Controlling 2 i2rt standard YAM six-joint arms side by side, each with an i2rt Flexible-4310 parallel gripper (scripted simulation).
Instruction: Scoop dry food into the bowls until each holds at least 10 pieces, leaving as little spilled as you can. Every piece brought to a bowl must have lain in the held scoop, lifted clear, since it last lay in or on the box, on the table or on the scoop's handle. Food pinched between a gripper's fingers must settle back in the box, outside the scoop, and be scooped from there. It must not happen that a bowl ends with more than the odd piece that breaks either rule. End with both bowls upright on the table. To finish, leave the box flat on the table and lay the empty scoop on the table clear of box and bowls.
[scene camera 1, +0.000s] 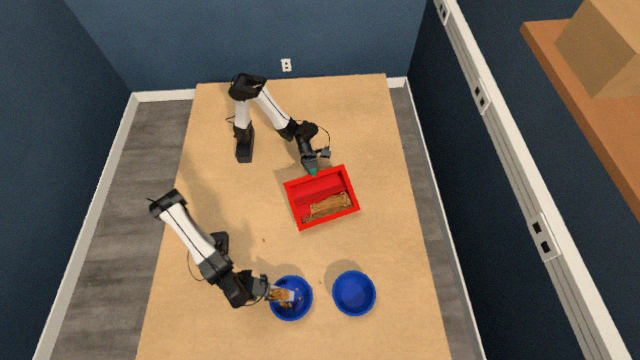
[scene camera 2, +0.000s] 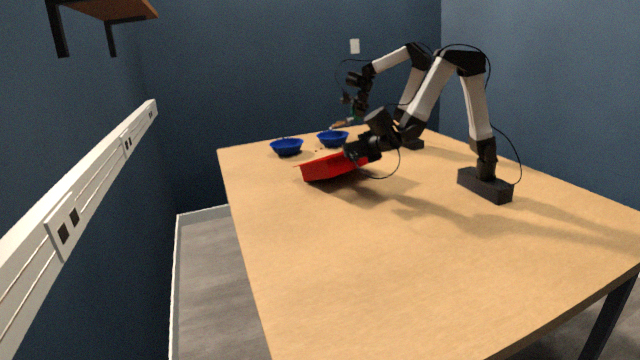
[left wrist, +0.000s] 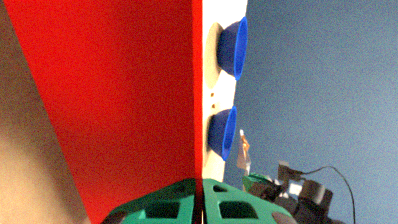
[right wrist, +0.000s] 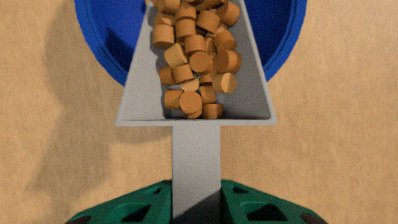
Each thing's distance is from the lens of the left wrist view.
left gripper (left wrist: 199, 187): 10 cm
right gripper (left wrist: 243, 175): 60 cm
red box (left wrist: 124, 93): 8 cm
